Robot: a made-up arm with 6 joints. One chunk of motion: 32 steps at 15 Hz.
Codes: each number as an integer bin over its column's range. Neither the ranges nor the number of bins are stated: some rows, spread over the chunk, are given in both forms.
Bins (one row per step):
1: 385 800 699 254 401 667
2: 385 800 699 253 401 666
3: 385 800 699 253 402 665
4: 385 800 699 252 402 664
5: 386 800 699 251 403 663
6: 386 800 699 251 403 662
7: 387 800 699 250 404 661
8: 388 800 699 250 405 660
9: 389 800 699 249 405 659
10: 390 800 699 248 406 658
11: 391 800 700 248 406 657
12: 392 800 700 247 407 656
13: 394 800 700 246 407 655
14: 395 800 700 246 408 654
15: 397 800 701 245 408 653
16: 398 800 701 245 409 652
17: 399 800 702 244 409 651
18: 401 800 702 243 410 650
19: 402 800 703 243 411 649
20: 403 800 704 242 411 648
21: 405 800 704 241 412 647
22: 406 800 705 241 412 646
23: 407 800 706 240 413 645
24: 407 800 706 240 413 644
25: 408 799 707 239 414 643
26: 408 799 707 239 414 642
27: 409 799 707 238 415 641
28: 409 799 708 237 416 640
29: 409 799 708 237 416 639
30: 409 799 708 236 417 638
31: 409 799 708 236 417 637
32: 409 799 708 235 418 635
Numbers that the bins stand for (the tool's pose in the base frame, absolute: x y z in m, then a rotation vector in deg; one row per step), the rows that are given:
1: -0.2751 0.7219 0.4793 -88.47 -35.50 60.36
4: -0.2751 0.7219 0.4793 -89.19 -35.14 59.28
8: -0.2679 0.7219 0.4793 -89.91 -34.05 57.84
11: -0.2607 0.7219 0.4817 -90.63 -33.69 56.76
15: -0.2462 0.7219 0.4841 -91.71 -32.97 55.32
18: -0.2366 0.7219 0.4865 -92.43 -32.25 54.23
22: -0.2246 0.7219 0.4937 -93.15 -31.53 52.79
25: -0.2198 0.7195 0.4985 -93.87 -30.81 51.71
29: -0.2174 0.7195 0.5009 -94.59 -30.09 50.27
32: -0.2174 0.7195 0.5009 -95.32 -29.37 48.83
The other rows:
2: -0.2751 0.7219 0.4793 -88.83 -35.50 60.00
3: -0.2751 0.7219 0.4793 -88.83 -35.14 59.64
5: -0.2727 0.7219 0.4793 -89.55 -34.77 58.92
6: -0.2727 0.7219 0.4793 -89.55 -34.77 58.56
7: -0.2703 0.7219 0.4793 -89.91 -34.41 58.20
9: -0.2655 0.7219 0.4793 -90.27 -34.05 57.48
10: -0.2631 0.7219 0.4793 -90.63 -33.69 57.12
12: -0.2583 0.7219 0.4817 -90.99 -33.33 56.40
13: -0.2535 0.7219 0.4817 -91.35 -33.33 56.04
14: -0.2511 0.7219 0.4817 -91.35 -32.97 55.68
16: -0.2438 0.7219 0.4841 -91.71 -32.61 54.95
17: -0.2414 0.7219 0.4865 -92.07 -32.61 54.59
19: -0.2342 0.7219 0.4889 -92.43 -31.89 53.87
20: -0.2318 0.7219 0.4913 -92.79 -31.89 53.51
21: -0.2270 0.7219 0.4913 -93.15 -31.53 53.15
23: -0.2222 0.7219 0.4961 -93.51 -31.17 52.43
24: -0.2222 0.7219 0.4961 -93.51 -31.17 52.07
26: -0.2198 0.7195 0.4985 -93.87 -30.81 51.35
27: -0.2174 0.7195 0.4985 -94.23 -30.45 50.99
28: -0.2174 0.7195 0.5009 -94.59 -30.09 50.63
30: -0.2174 0.7195 0.5009 -94.95 -29.73 49.91
31: -0.2174 0.7195 0.5009 -94.95 -29.73 49.55

